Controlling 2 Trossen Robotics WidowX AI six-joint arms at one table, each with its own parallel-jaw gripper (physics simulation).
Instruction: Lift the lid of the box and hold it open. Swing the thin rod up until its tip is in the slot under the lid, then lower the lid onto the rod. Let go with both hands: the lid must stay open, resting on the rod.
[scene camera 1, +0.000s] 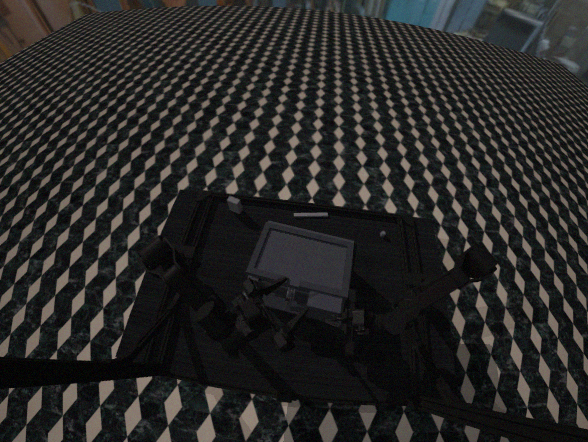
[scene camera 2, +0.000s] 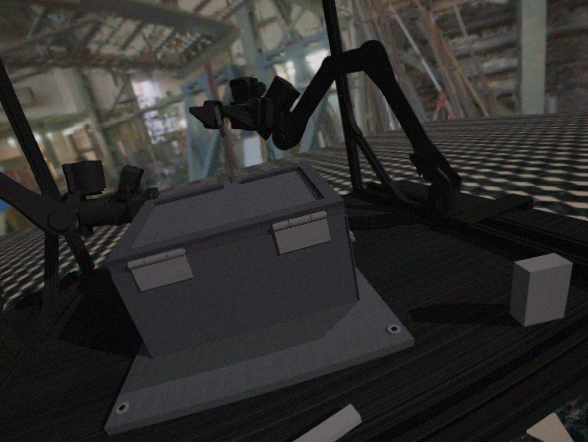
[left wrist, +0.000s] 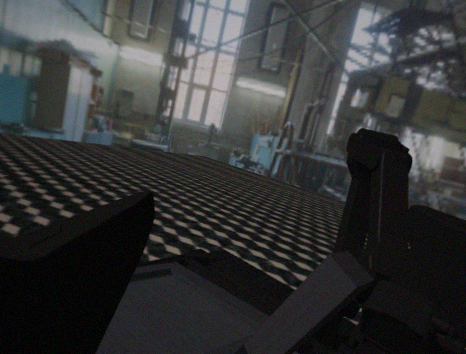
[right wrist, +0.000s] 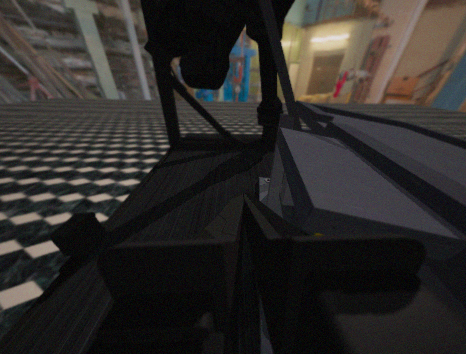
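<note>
A grey box stands on a grey base plate. Its lid is tilted, with its front edge raised a little. My right gripper is shut, and its fingertips sit under that front edge. My left gripper is open above the lid's front. The thin rod stands upright from the box up to those fingers, which do not grip it. The slot under the lid is hidden.
A small white bar lies on the dark table top behind the box, and a small grey block lies at the back left. A black stand pole rises beyond the box. Two hinges face scene camera 2.
</note>
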